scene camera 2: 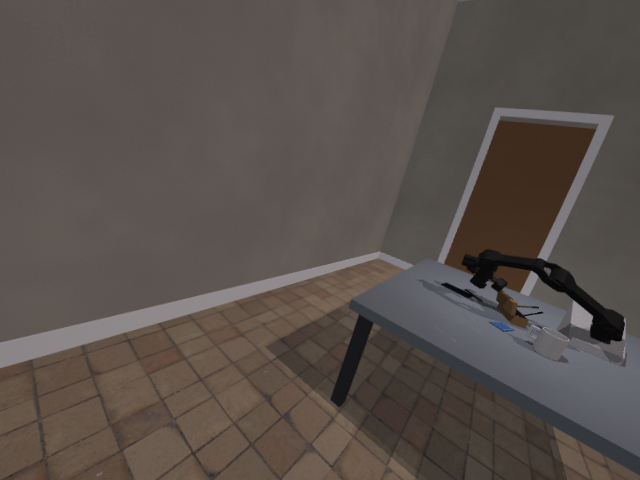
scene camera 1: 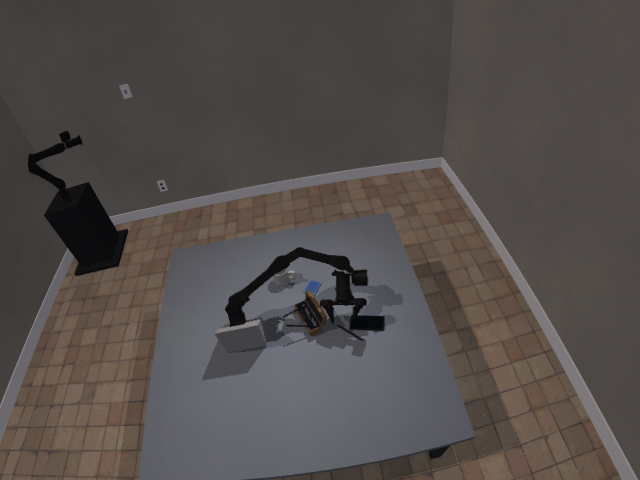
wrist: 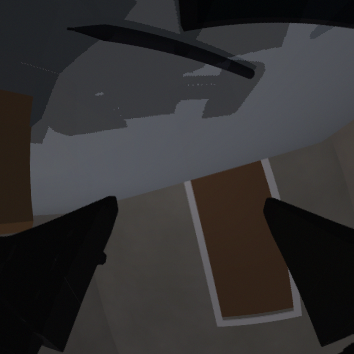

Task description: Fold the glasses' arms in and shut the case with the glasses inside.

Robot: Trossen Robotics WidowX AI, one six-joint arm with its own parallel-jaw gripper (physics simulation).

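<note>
There is a dark pen resting on the table, and a black flat slab rests on the table as well. I can see my gripper too, and the wrist view also shows my gripper.
</note>
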